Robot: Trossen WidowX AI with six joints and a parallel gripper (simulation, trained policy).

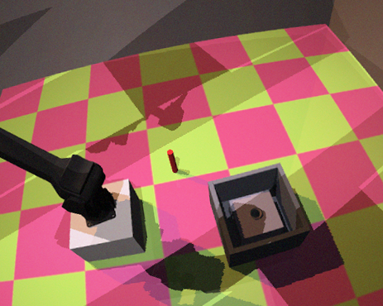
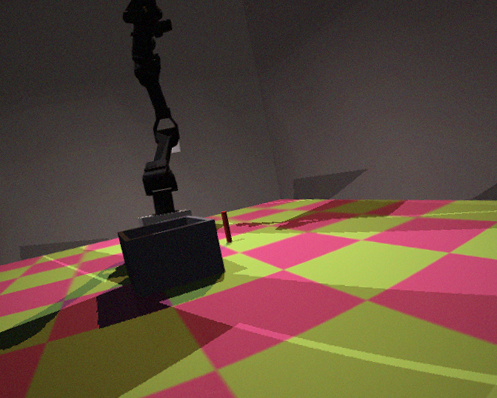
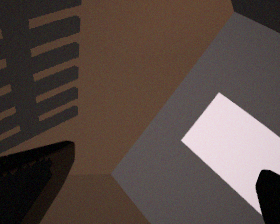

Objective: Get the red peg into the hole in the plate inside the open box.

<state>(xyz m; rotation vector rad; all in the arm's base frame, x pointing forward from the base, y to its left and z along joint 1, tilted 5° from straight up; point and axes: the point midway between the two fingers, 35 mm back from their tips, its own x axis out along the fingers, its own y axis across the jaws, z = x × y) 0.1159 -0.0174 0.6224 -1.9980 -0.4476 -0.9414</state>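
My gripper tip is 8 cm short of the red peg, 7 cm to the right of it and 71 cm above it. Also, from my gripper tip: dark box: 20 cm ahead, 13 cm to the right, 72 cm below; plate: 20 cm ahead, 13 cm to the right, 70 cm below.
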